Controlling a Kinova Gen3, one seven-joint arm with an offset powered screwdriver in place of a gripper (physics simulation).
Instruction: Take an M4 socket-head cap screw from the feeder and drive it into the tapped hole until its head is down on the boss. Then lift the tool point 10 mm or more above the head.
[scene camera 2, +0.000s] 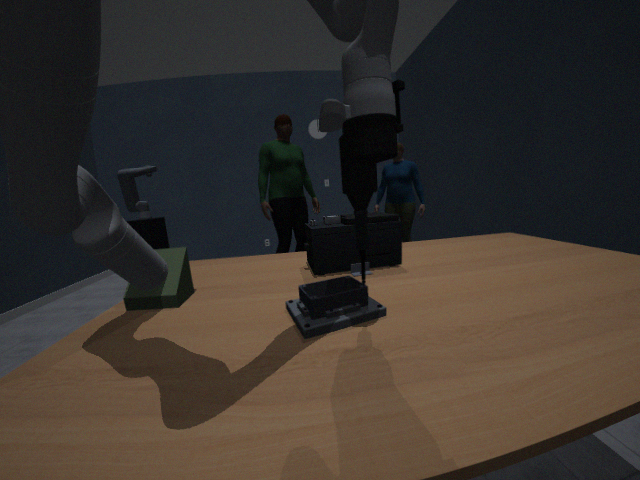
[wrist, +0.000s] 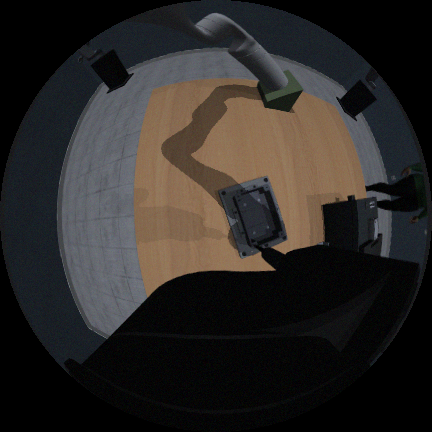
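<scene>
The screwdriver (scene camera 2: 363, 282) (wrist: 257, 246) points straight down, with its thin tip at one end of the dark open-topped housing (scene camera 2: 330, 296) (wrist: 256, 216). In the scene view the tip is at the housing's back right corner; in the wrist view it reaches the housing's lower edge. The housing sits on a grey base plate (scene camera 2: 330, 325) (wrist: 228, 199) with holes in its corners. The tapped hole, its boss and any screw at the tip are too small and dark to make out. The black feeder box (scene camera 2: 330, 249) (wrist: 339, 222) stands behind the plate, with small bright parts on top.
A small grey bracket (scene camera 2: 360, 268) is on the table (scene camera 2: 491, 330) (wrist: 280, 145) between feeder and plate. A green block (scene camera 2: 178, 279) (wrist: 284, 97) under the arm's base stands at the left in the scene view. Two people (scene camera 2: 283, 170) (scene camera 2: 400, 180) stand beyond the table.
</scene>
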